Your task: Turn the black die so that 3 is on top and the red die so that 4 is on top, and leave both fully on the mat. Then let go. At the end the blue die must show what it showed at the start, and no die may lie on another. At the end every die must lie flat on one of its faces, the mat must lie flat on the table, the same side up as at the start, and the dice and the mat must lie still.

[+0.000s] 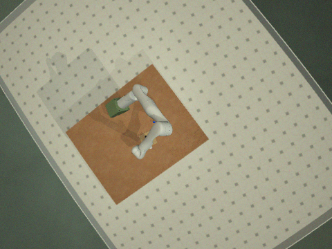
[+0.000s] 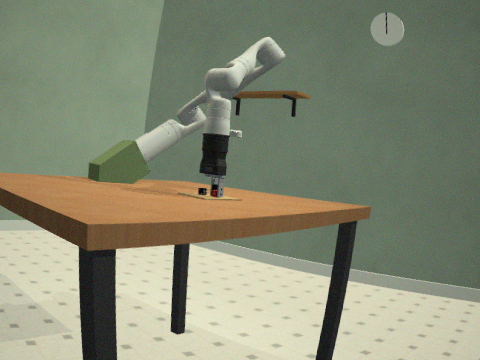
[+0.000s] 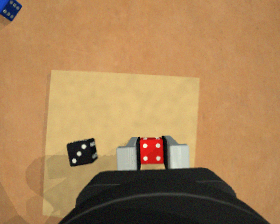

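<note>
The red die lies 1 cm below my hand. Round my hand: tan mat 3 cm behind, 2 cm below; blue die 15 cm to the left, 14 cm behind, 1 cm below; black die 6 cm behind, 1 cm below.
</note>
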